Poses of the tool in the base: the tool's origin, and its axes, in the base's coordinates. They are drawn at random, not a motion.
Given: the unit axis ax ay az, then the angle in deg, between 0 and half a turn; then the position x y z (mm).
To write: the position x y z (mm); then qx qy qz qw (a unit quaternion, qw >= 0). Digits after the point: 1 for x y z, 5 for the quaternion.
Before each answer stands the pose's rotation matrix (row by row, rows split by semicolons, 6 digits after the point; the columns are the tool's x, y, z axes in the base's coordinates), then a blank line. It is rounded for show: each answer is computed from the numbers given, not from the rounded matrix.
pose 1, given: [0.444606 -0.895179 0.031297 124.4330 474.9 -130.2 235.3]
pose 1, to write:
-0.255994 -0.648863 -0.716550; -0.597236 0.689018 -0.410564; 0.760116 0.322848 -0.563909

[474.9 -130.2 235.3 0.39335 -0.79198 0.02769 0.46613]
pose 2, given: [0.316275 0.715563 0.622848 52.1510 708.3 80.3 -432.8]
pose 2, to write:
0.652236 -0.404368 0.641151; 0.579272 0.811440 -0.077519; -0.488910 0.421962 0.763489

[708.3 80.3 -432.8 0.13902 0.31453 0.27378 0.89822]
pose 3, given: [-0.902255 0.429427 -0.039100 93.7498 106.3 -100.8 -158.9]
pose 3, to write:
0.801904 -0.373775 0.466093; -0.451808 0.131068 0.882435; -0.390922 -0.918212 -0.063771

[106.3 -100.8 -158.9 -0.65852 0.31342 -0.02854 0.68359]
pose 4, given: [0.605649 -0.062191 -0.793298 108.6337 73.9 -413.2 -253.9]
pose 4, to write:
0.164496 0.702013 -0.692906; -0.801415 -0.314413 -0.508802; -0.575044 0.639001 0.510884

[73.9 -413.2 -253.9 0.49194 -0.05051 -0.64436 0.58330]
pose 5, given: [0.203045 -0.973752 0.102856 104.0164 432.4 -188.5 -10.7]
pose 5, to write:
-0.190987 -0.345396 -0.918818; -0.145809 0.935646 -0.321414; 0.970703 0.072586 -0.229058

[432.4 -188.5 -10.7 0.16002 -0.76741 0.08106 0.61555]
